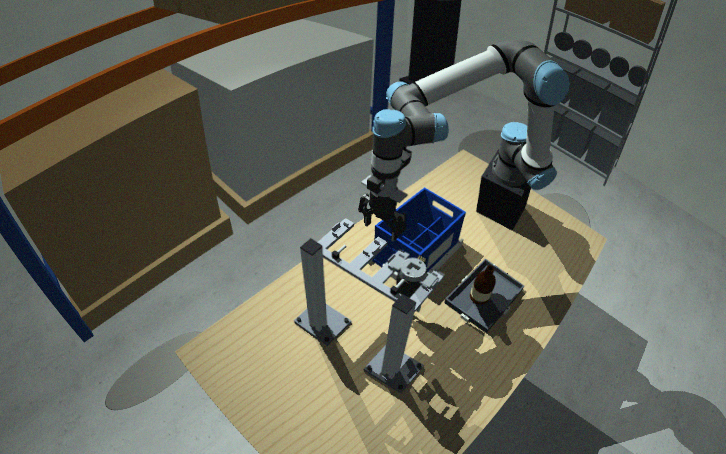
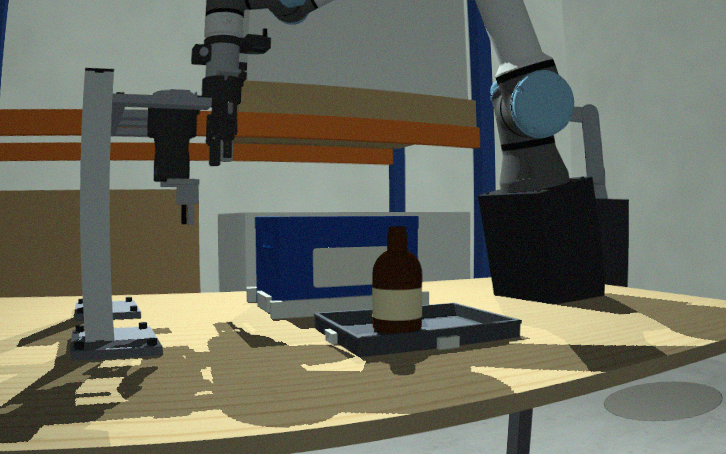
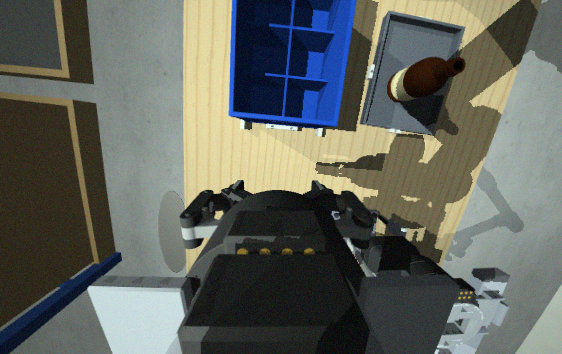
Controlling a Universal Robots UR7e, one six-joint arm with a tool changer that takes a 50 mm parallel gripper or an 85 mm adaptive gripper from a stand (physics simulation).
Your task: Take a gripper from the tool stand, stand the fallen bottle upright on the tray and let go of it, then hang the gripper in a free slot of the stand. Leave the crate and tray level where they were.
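Frame: origin at the arm's base, x ahead, y up, z right, level; centimetres.
Where they show: arm's base at its link origin: [image 1: 510, 171] [image 2: 535, 185].
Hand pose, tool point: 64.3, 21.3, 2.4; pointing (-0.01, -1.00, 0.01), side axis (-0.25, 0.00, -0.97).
Each offset is from my tool point to the centre of the thing, as dx, dy, dz. "spot": to the spot under its first point.
The brown bottle @[-25.9, -36.9, -25.4] [image 1: 483, 286] [image 2: 397, 278] [image 3: 425, 79] stands upright on the grey tray @[-28.2, -43.9, -26.6] [image 1: 504, 308] [image 2: 481, 334] [image 3: 410, 40], apart from the gripper. The tray looks level. My adaptive gripper [image 1: 381, 227] [image 2: 220, 155] [image 3: 278, 185] is on the arm, pointing down, open and empty. It is high near the slot side of the tool stand [image 1: 315, 289] [image 2: 96, 214]. The other gripper [image 1: 413, 267] [image 2: 171, 144] hangs in the stand's slot nearest the tray. The middle and far slots hold no gripper. The exact gap between my gripper and the slots is hard to tell.
The blue crate @[-22.3, -36.4, +3.8] [image 1: 458, 222] [image 2: 283, 262] [image 3: 345, 65] sits level beside the tray, close to the stand. The stand's second post @[spot: +18.9, -19.7, -29.2] [image 1: 396, 337] rises near the hanging gripper. The black robot base [image 1: 500, 200] [image 2: 540, 240] stands at the table's far end.
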